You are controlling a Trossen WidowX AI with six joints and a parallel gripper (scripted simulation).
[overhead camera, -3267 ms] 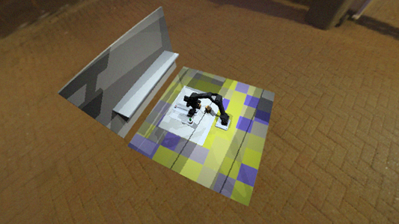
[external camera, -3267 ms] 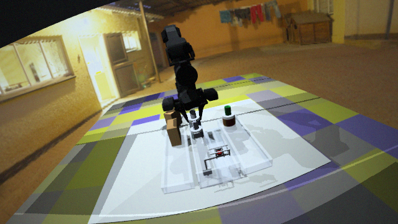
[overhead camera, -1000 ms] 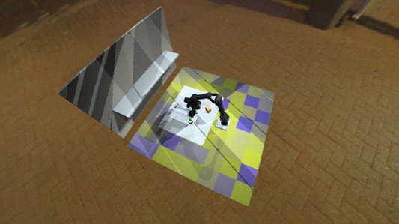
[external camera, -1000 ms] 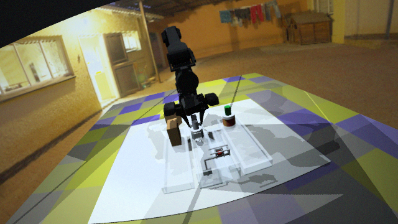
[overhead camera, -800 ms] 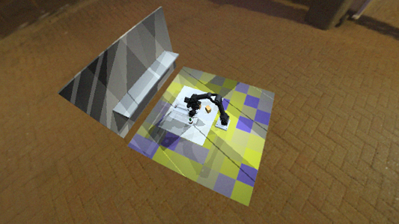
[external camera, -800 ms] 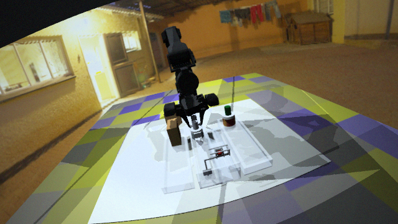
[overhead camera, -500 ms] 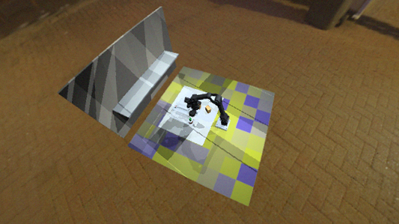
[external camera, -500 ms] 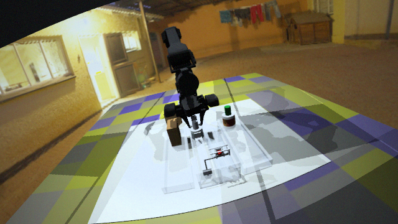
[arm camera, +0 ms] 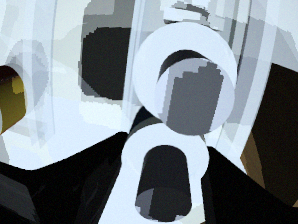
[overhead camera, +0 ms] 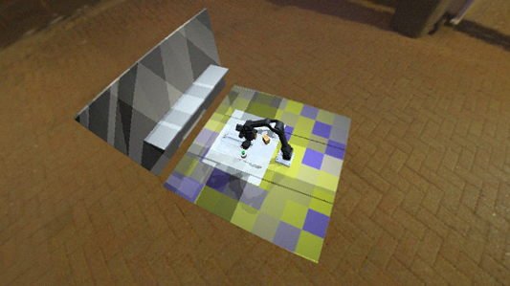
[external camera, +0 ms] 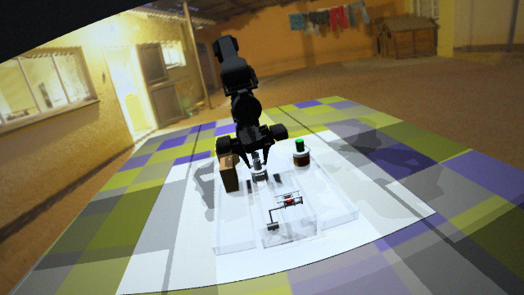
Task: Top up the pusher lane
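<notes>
The tan box is 8 cm to the right of my gripper tip and 1 cm above it. From my gripper tip the other things lie so: pusher mechanism: 15 cm ahead, 2 cm above.
</notes>
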